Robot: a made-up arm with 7 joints. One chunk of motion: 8 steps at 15 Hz.
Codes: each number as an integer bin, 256 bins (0 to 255) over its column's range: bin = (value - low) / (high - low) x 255, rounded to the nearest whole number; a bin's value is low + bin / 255 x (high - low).
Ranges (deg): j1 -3.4..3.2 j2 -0.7..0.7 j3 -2.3..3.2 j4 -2.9..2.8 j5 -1..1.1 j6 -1.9..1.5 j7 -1.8..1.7
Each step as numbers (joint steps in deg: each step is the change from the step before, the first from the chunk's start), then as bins.
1 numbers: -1.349 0.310 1.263 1.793 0.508 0.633 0.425
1 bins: 79 184 165 210 183 190 162
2 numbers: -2.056 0.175 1.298 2.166 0.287 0.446 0.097
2 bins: 52 159 167 227 156 176 138
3 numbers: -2.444 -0.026 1.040 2.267 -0.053 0.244 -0.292
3 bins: 37 123 155 231 115 161 110
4 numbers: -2.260 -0.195 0.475 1.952 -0.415 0.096 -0.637
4 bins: 44 92 129 217 71 150 85
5 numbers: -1.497 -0.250 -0.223 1.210 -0.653 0.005 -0.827
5 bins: 74 82 96 184 42 143 71
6 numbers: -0.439 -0.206 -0.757 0.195 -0.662 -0.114 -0.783
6 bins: 114 90 72 138 41 134 74
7 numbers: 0.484 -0.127 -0.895 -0.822 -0.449 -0.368 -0.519
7 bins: 150 104 65 93 67 115 93
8 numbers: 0.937 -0.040 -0.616 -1.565 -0.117 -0.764 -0.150
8 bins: 168 120 78 60 107 85 120
